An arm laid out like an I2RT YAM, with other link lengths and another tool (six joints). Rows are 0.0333 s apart.
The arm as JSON. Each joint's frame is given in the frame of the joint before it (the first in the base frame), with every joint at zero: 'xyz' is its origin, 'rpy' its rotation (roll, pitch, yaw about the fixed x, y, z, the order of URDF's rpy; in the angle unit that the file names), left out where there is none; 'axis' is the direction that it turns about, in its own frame. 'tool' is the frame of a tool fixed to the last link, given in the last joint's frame.
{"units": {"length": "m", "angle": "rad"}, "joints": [
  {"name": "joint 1", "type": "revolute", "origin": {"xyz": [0.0, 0.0, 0.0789]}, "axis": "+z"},
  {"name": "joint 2", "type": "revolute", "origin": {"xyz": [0.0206, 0.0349, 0.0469], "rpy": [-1.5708, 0.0, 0.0]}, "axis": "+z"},
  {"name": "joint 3", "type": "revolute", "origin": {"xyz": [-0.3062, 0.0, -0.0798], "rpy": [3.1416, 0.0, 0.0]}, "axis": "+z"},
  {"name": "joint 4", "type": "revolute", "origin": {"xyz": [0.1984, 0.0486, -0.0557]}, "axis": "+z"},
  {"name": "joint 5", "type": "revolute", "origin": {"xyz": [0.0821, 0.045, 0.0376], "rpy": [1.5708, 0.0, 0.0]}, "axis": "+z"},
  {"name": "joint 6", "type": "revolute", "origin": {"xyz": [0.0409, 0.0, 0.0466], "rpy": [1.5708, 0.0, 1.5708]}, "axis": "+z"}
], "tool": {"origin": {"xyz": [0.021, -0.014, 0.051], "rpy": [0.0, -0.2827, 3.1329]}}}
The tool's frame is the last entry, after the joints.
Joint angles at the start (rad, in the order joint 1, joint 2, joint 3, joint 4, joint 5, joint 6):
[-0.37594 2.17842 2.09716 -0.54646 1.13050 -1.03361]
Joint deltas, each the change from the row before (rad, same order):
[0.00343 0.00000 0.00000 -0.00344 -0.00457 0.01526]
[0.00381 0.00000 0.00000 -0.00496 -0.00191 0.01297]
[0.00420 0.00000 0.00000 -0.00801 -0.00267 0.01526]
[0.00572 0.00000 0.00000 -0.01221 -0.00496 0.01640]
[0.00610 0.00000 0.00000 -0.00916 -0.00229 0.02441]
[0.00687 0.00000 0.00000 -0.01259 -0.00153 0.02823]
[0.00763 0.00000 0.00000 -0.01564 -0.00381 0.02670]
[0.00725 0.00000 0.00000 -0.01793 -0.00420 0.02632]
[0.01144 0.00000 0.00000 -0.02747 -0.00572 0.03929]
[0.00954 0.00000 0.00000 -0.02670 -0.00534 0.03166]
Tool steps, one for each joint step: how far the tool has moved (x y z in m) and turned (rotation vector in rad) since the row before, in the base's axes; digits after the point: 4 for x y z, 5 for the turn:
[0.0009 0.0016 -0.0004 0.00364 -0.01255 0.00328]
[0.0007 0.0017 -0.0005 0.00281 -0.00833 0.00204]
[0.0007 0.0020 -0.0008 0.00438 -0.00783 0.00239]
[0.0010 0.0027 -0.0014 0.00724 -0.00546 0.00533]
[0.0009 0.0028 -0.0008 0.00482 -0.01540 0.00132]
[0.0007 0.0032 -0.0011 0.00571 -0.01563 0.00031]
[0.0009 0.0036 -0.0016 0.00814 -0.01169 0.00307]
[0.0007 0.0035 -0.0018 0.00922 -0.00914 0.00284]
[0.0010 0.0055 -0.0027 0.01377 -0.01264 0.00394]
[0.0005 0.0047 -0.0027 0.01306 -0.00579 0.00355]

